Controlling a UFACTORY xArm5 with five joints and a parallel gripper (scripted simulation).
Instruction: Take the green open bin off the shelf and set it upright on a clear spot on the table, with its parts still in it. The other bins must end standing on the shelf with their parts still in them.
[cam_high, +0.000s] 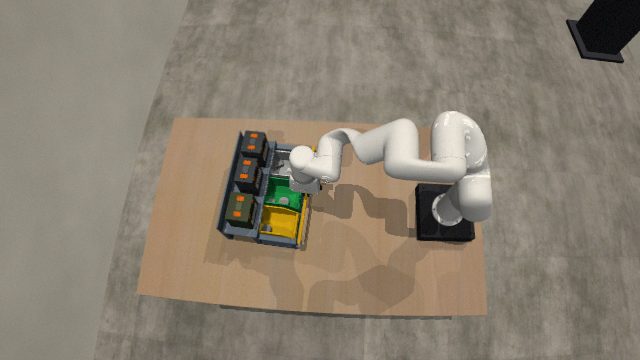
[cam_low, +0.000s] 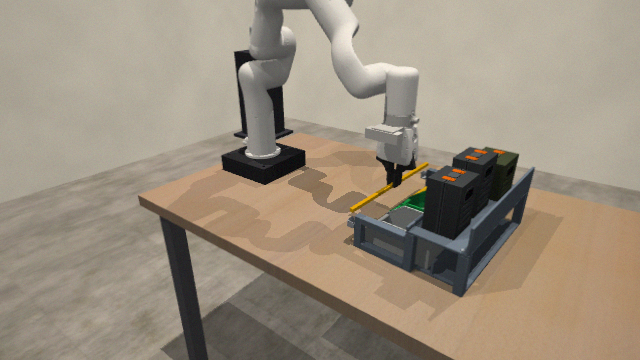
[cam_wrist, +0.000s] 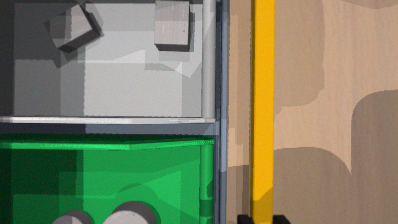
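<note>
Right now the grey part is 90 mm ahead of my hand, 10 mm to the left of it and 90 mm below it. From my hand the other things lie so: thin yellow rod 20 mm below; then green open bin 110 mm ahead, 10 mm to the right, 70 mm below; then blue-grey shelf 130 mm ahead, 20 mm to the right, 40 mm below.
</note>
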